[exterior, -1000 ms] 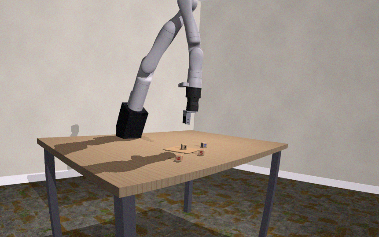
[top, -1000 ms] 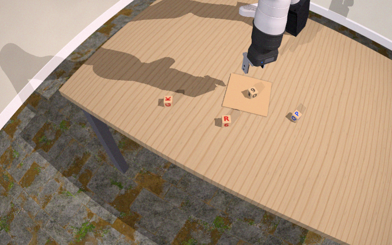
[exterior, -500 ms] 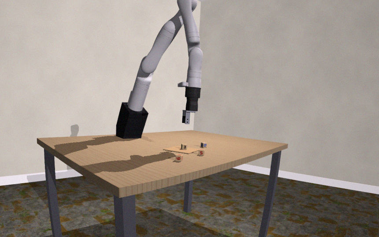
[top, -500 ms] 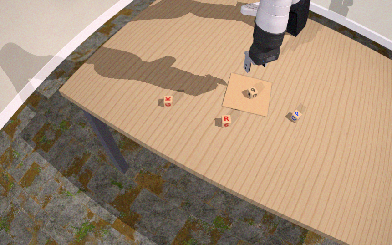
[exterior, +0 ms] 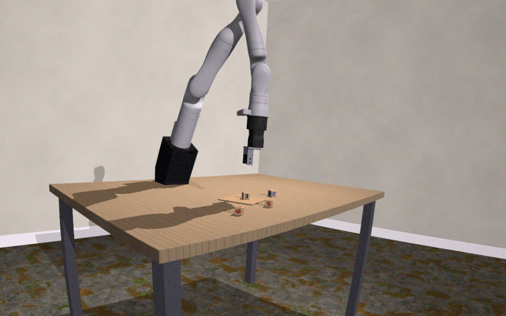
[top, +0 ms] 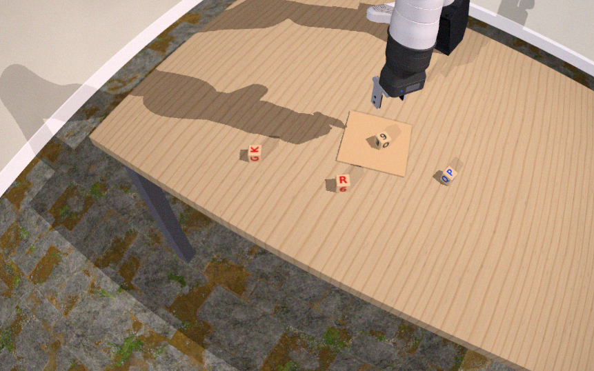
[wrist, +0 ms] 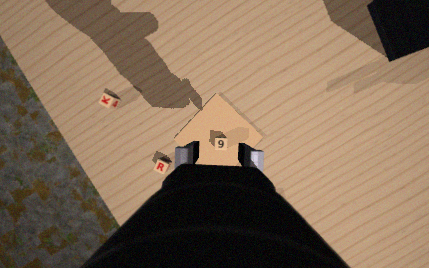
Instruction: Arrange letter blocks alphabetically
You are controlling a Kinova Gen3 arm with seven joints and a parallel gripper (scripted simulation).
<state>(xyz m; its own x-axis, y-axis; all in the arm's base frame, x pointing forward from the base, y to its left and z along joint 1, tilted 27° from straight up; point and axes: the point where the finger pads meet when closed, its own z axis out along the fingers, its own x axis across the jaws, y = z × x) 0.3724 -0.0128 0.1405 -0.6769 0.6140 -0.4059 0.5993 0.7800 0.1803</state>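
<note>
My hand is 140 mm above the block. Also, from my hand: tan mat: 150 mm below, 10 mm to the right.
</note>
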